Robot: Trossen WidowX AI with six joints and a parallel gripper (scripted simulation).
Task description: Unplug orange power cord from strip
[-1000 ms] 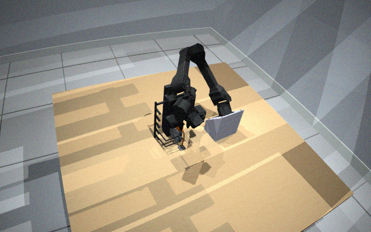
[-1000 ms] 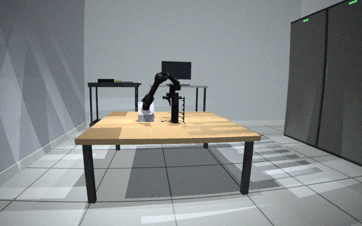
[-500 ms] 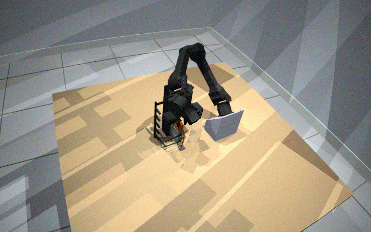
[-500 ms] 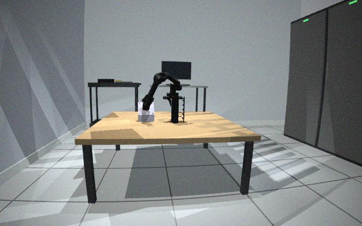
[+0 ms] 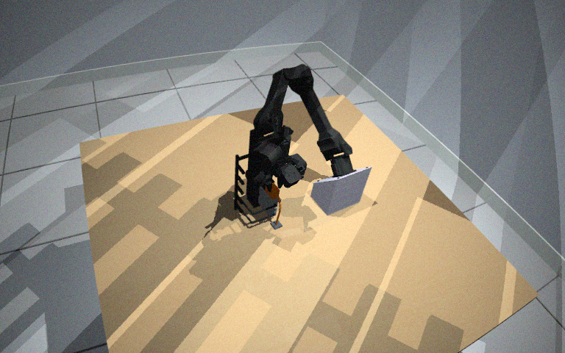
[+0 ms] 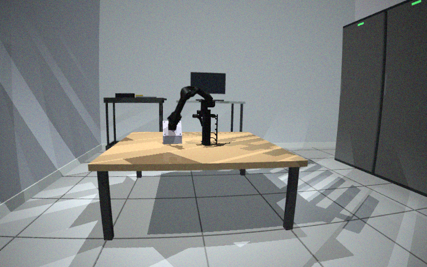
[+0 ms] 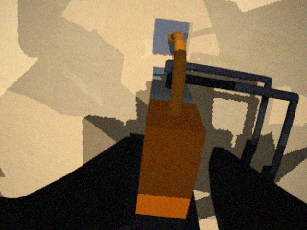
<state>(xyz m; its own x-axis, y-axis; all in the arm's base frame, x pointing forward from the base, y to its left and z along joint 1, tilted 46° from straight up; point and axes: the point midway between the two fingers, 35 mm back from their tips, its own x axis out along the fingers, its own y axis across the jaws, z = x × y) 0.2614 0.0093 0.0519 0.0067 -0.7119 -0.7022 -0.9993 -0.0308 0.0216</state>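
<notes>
My gripper tip is 30 mm to the left of the orange plug.
</notes>
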